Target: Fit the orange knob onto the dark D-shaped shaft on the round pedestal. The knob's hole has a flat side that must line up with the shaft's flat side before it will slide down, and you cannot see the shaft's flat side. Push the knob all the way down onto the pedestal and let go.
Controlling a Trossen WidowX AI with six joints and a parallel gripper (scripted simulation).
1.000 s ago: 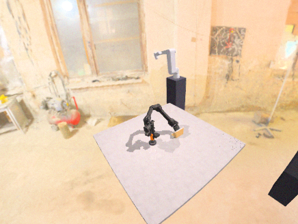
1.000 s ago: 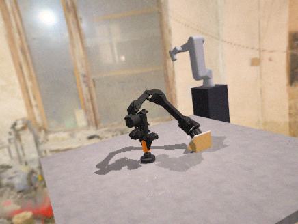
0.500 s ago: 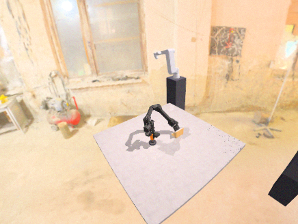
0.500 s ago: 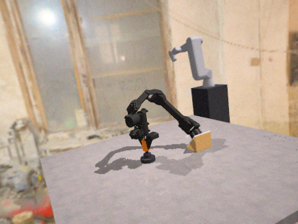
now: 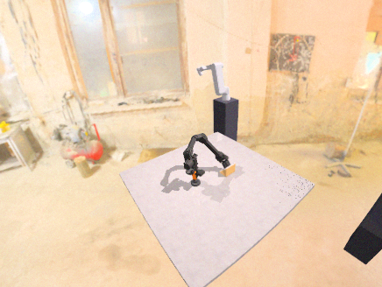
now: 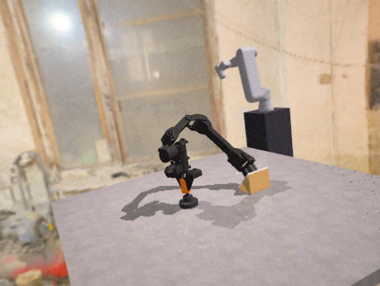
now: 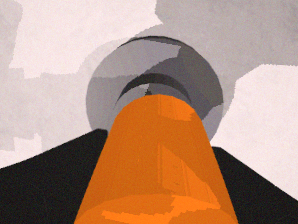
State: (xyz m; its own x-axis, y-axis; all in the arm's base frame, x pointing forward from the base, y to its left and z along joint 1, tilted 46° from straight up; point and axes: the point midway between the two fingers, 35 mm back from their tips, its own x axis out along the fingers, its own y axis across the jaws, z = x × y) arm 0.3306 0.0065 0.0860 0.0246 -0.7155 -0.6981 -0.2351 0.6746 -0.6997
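The orange knob is 20 mm above my gripper tip. From my gripper tip the other things lie so: pedestal: 40 mm below.
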